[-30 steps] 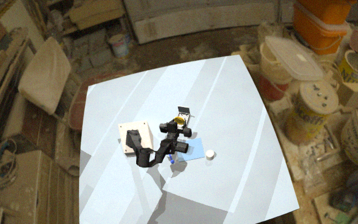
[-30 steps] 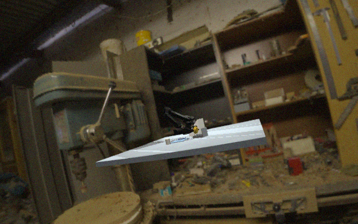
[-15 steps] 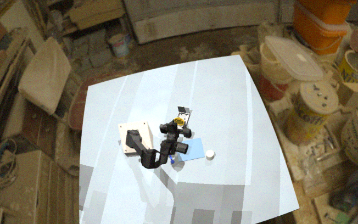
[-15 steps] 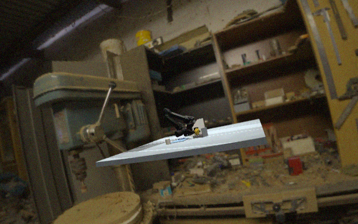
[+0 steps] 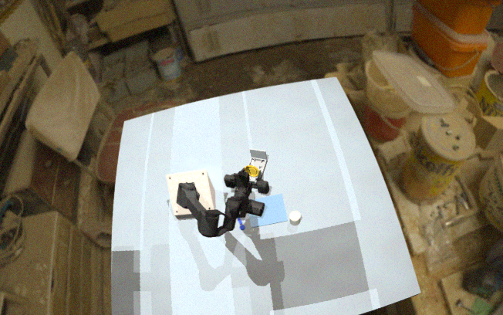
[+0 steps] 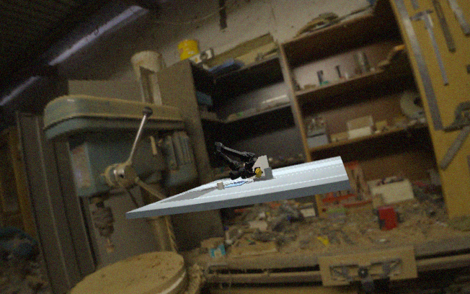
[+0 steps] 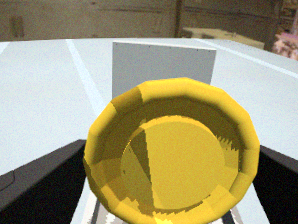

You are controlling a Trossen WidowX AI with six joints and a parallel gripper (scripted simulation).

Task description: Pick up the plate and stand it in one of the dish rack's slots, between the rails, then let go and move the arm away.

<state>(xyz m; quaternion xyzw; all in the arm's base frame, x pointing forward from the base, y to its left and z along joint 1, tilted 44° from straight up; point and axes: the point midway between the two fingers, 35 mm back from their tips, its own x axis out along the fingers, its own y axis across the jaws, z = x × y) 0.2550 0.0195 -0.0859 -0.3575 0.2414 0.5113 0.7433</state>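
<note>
Now: the yellow plate 1 cm to the right of my gripper tip. Round my gripper tip: beige cup (25 cm to the right, 15 cm ahead, 3 cm below); then blue spoon (23 cm to the right, 7 cm behind, 5 cm below); then light blue mat (18 cm to the right, 5 cm below, 4 cm ahead).
</note>
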